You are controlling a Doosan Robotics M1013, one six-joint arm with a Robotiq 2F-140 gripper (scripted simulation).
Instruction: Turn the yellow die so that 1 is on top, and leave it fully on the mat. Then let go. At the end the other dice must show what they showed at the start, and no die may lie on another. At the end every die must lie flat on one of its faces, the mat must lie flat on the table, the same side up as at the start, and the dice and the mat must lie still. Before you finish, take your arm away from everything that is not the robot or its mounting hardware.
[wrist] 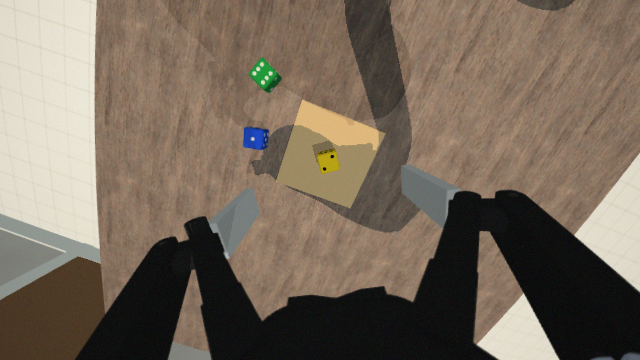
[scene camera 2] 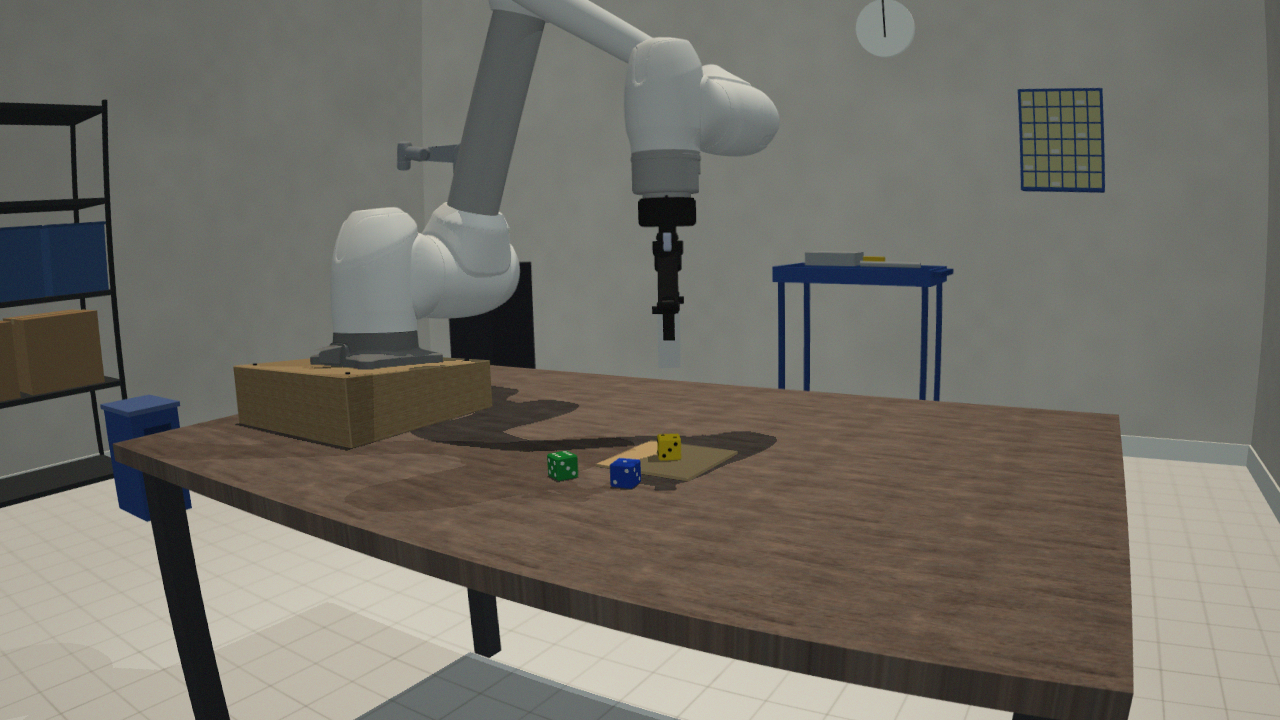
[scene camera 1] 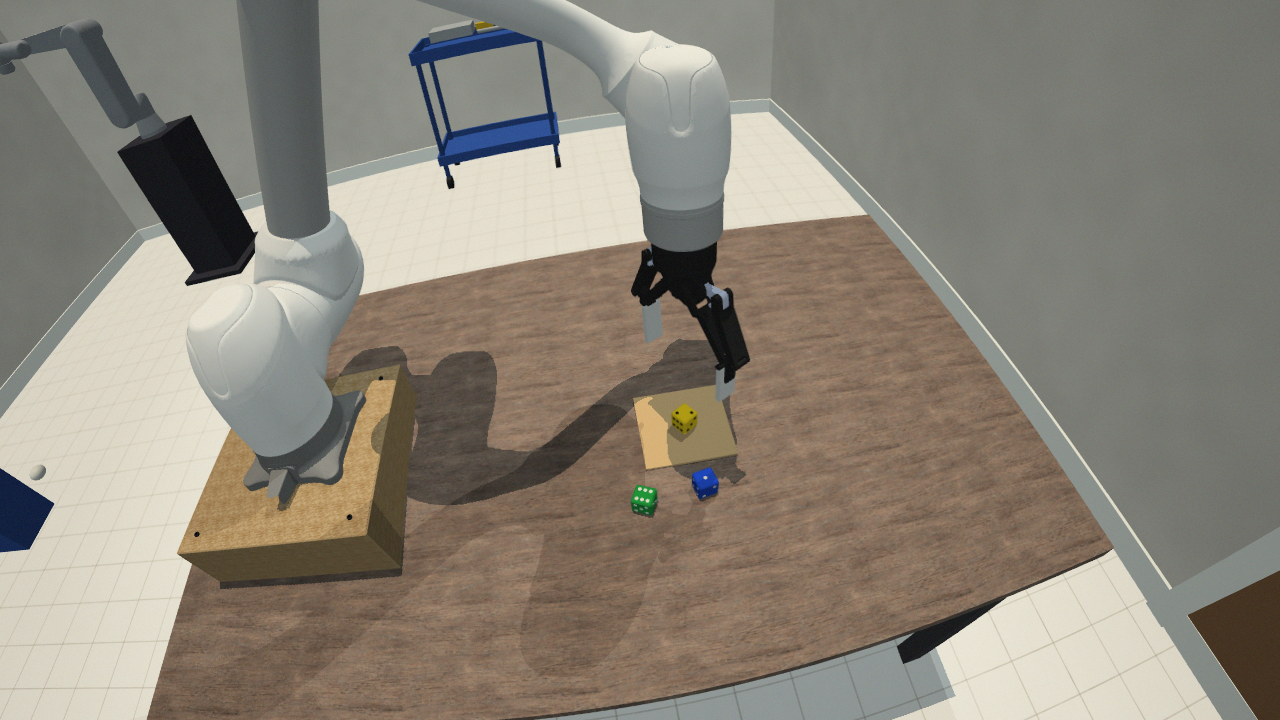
Labels:
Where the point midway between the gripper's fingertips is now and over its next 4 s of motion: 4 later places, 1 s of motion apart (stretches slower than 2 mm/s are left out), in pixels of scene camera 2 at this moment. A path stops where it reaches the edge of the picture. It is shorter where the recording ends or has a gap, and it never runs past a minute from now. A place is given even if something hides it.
My gripper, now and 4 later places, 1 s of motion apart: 670,358; 667,393; 668,419; 668,430; 668,454

